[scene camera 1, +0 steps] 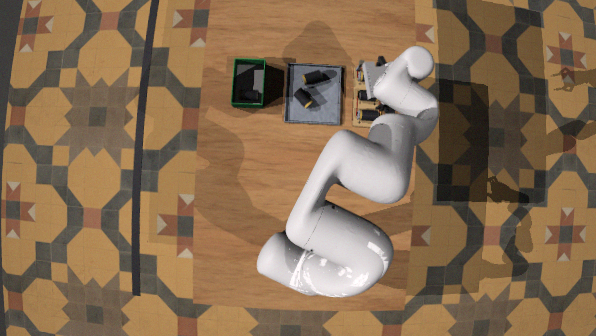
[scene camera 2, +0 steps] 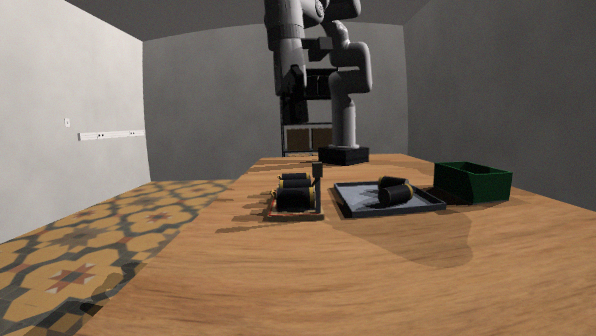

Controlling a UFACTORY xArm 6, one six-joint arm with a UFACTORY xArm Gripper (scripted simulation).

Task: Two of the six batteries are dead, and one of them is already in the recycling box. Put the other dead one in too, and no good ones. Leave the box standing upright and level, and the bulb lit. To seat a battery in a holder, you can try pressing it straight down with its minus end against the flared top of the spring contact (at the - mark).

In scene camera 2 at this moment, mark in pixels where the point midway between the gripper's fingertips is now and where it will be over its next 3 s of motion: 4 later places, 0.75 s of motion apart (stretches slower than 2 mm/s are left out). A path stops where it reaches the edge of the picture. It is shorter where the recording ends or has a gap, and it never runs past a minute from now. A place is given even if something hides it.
My gripper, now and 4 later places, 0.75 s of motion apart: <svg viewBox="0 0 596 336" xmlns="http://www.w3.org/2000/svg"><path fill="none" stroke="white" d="M294 123L294 129L294 145L295 168L296 182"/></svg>
